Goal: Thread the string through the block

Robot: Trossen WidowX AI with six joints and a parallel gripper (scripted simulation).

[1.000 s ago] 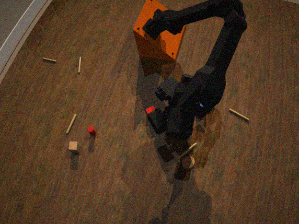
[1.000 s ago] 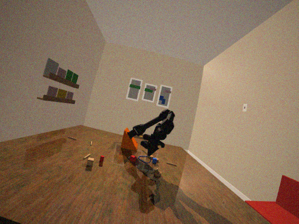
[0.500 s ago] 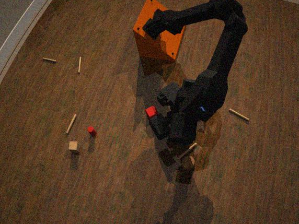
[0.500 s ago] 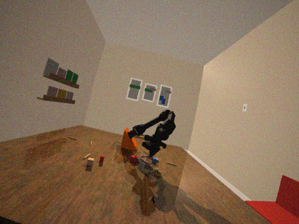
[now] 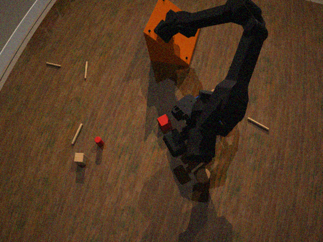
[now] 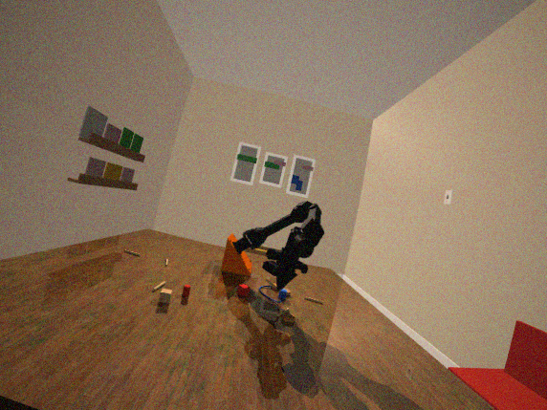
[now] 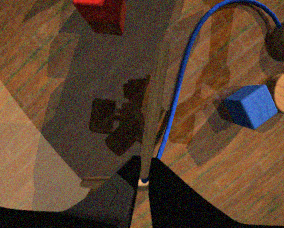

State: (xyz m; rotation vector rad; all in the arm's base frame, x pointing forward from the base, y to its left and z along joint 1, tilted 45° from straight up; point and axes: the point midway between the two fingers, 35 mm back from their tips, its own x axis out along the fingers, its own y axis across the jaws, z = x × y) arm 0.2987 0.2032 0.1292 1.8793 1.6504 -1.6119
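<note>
Right now the red cube is 30 mm behind my gripper tip, 120 mm to the right of it and 40 mm below it. Also, from my gripper tip: thin wooden stick: 10 mm behind, 10 mm to the right; blue cube: 100 mm behind, 20 mm to the left, 40 mm below; round wooden button: 180 mm behind, 10 mm to the right, 50 mm below.
</note>
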